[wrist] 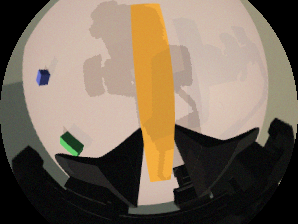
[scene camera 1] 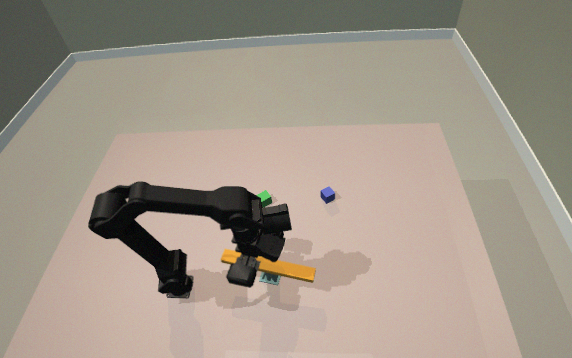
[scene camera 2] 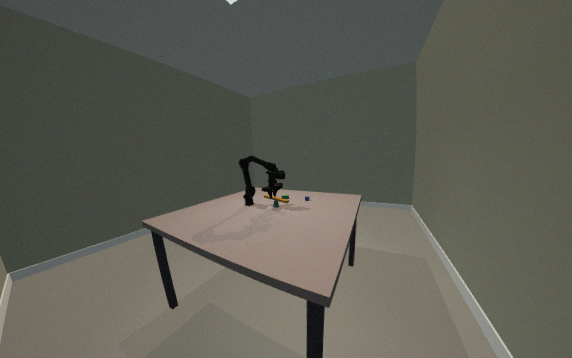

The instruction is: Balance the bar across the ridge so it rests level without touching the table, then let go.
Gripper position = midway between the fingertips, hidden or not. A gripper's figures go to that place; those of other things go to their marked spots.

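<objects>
My gripper (wrist: 157, 129) is 10 cm from the lens. I also see an orange bar (wrist: 153, 68), and for that bar it is 8 cm from the lens.
</objects>
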